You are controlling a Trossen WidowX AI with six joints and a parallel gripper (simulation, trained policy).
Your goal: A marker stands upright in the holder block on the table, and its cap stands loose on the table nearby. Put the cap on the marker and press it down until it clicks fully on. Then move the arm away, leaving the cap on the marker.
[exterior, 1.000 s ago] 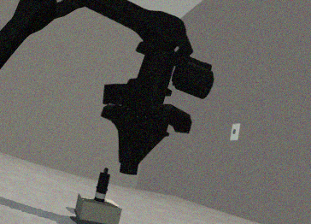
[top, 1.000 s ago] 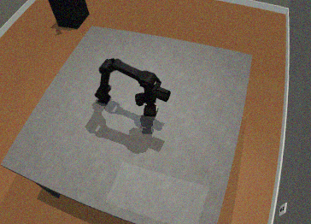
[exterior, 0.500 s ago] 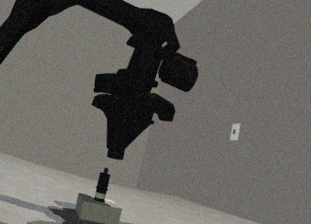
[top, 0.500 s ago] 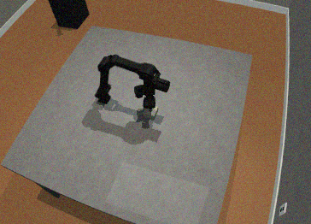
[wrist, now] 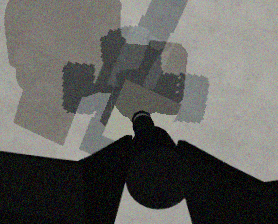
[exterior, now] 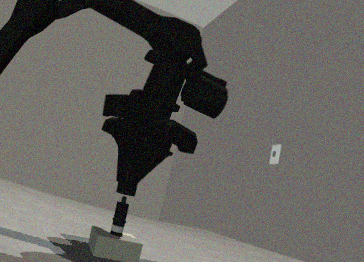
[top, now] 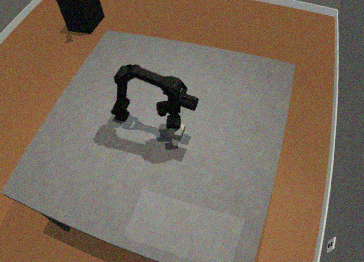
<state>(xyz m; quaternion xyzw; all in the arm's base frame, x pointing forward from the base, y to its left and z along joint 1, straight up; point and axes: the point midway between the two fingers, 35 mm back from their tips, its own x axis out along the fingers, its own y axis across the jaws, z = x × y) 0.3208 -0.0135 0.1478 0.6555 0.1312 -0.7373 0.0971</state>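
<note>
Now: the holder block 100 mm below my gripper tip. From my gripper tip the other things lie so: black cap 10 mm above.
</note>
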